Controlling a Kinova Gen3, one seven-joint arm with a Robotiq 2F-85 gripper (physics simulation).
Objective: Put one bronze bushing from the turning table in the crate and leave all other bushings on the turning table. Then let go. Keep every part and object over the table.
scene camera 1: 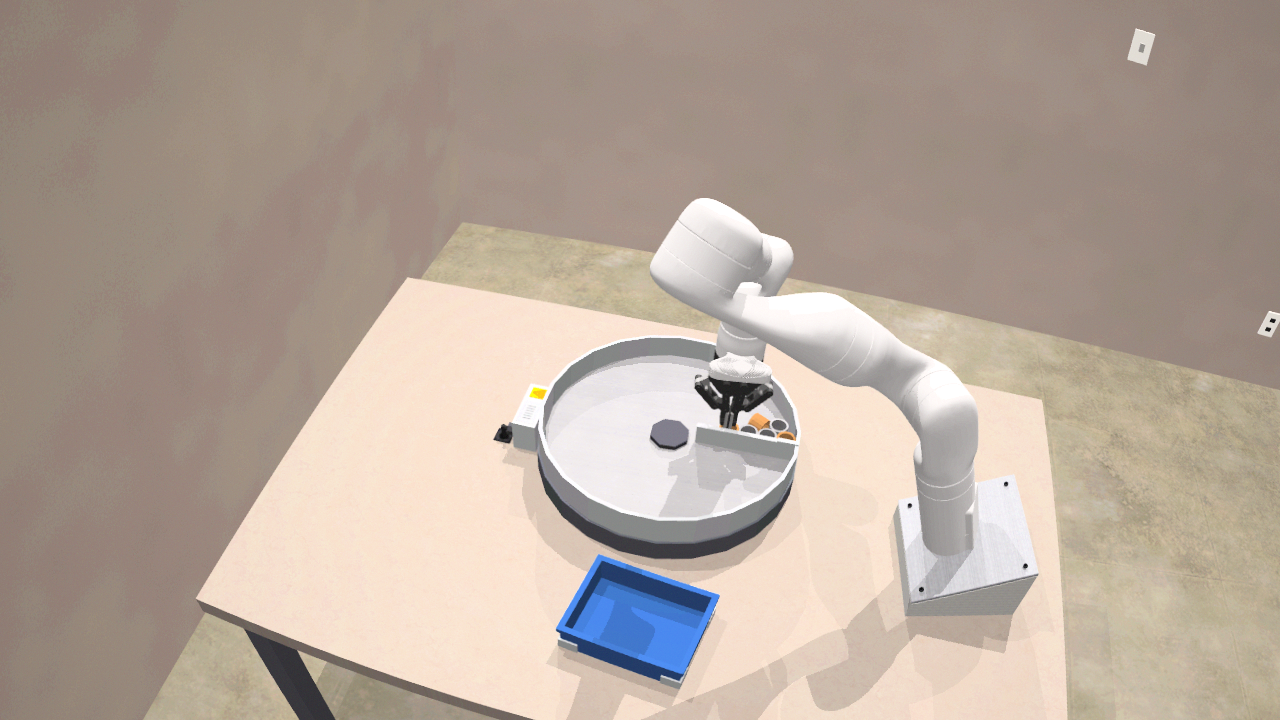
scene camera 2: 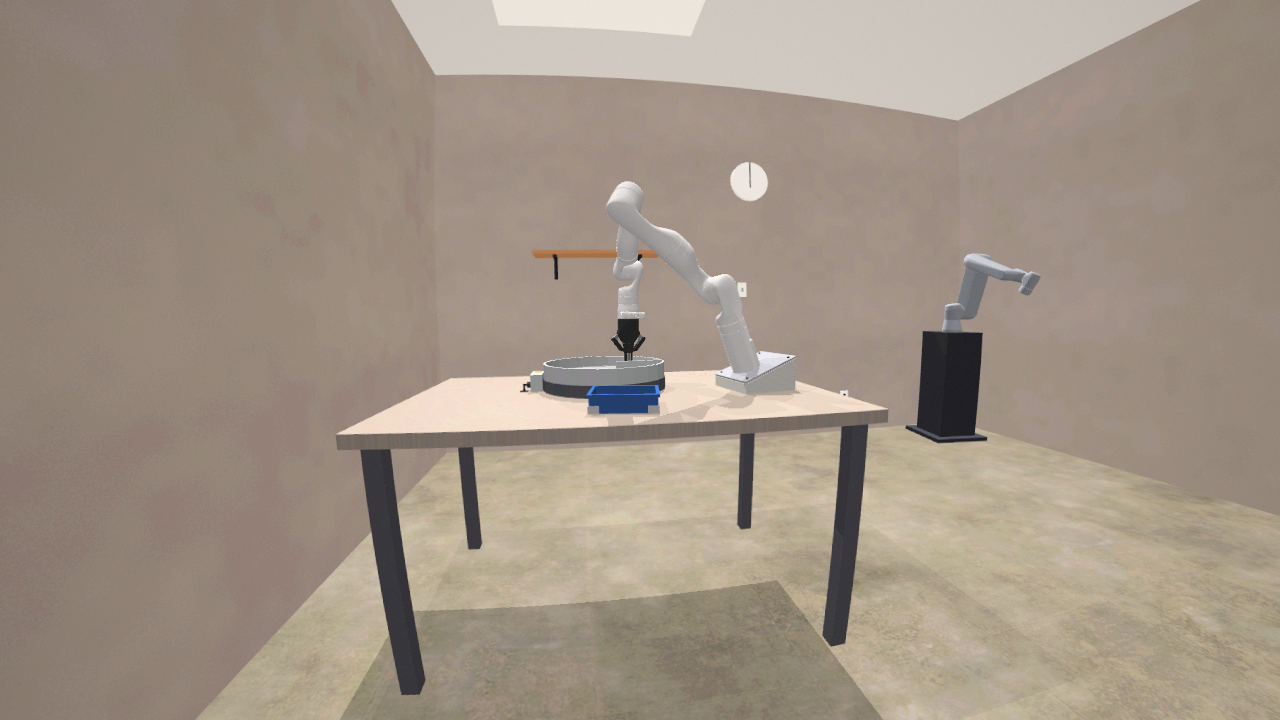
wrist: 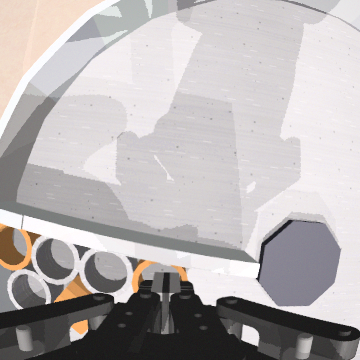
Labels:
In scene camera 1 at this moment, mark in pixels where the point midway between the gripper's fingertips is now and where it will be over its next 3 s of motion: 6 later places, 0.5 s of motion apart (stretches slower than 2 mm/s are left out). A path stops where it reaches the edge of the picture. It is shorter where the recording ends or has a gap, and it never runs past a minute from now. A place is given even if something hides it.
The gripper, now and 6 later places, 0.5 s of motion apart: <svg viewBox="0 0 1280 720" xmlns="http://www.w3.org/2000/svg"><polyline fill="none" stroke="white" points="726,425 724,426 723,423 722,422 724,416 728,410 720,448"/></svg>

